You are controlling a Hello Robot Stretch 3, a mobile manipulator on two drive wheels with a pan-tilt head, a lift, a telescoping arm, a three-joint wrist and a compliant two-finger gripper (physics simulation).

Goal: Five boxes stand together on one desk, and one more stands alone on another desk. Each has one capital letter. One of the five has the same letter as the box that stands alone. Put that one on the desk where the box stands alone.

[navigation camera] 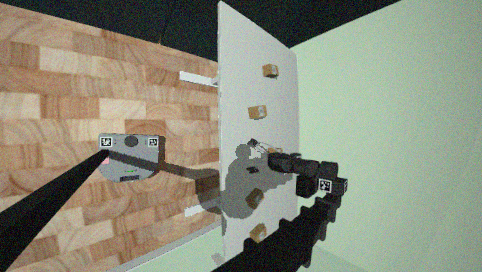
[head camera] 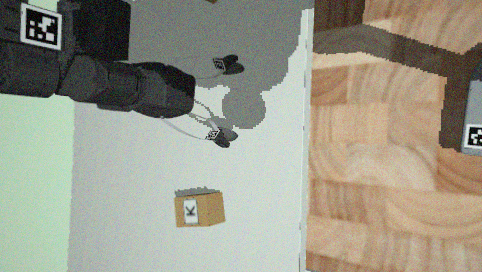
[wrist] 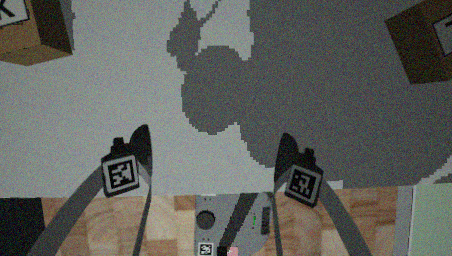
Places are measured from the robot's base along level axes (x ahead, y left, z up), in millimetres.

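Pixels of known places: gripper, between the fingertips: [navigation camera: 248, 155] [head camera: 234, 102]; robot's base, origin of its link: [navigation camera: 131, 140].
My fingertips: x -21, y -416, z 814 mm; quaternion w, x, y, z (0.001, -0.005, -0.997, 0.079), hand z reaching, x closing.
Ahead of a thing's pixels: the offset from my fingertips to its top centre. Level surfaces: height alone.
A brown box with the letter K {219 mm ahead, 123 mm right, 43 mm down} [head camera: 212, 210] [navigation camera: 257, 112] [wrist: 27, 37] stands on the white desk {93 mm down} [head camera: 270, 210] [navigation camera: 237, 65] [wrist: 115, 100]. Another box [wrist: 417, 47] shows at the wrist view's upper right, its letter cut off. In the navigation view, one box {486 mm ahead, 229 mm right, 43 mm down} [navigation camera: 270, 70] stands at the far end, two more boxes {255 mm back, 130 mm right, 43 mm down} [navigation camera: 255, 198] {488 mm back, 175 mm right, 43 mm down} [navigation camera: 258, 232] stand at the near end, and another box {11 mm back, 298 mm right, 43 mm down} [navigation camera: 274, 150] is mostly hidden behind my gripper. Their letters are unreadable there. My gripper [head camera: 229, 101] [navigation camera: 253, 156] [wrist: 215, 146] is open and empty above the desk, between the K box and the wrist view's right box. The lone box's desk does not show.
My grey base [head camera: 474, 110] [navigation camera: 131, 160] [wrist: 215, 230] stands on the wooden floor {814 mm down} [head camera: 370, 220] [navigation camera: 75, 105] beside the desk's long edge. A pale green wall [head camera: 35, 175] [navigation camera: 380, 100] runs along the desk's other side. My dark arm [navigation camera: 285, 240] crosses over the desk's near end.
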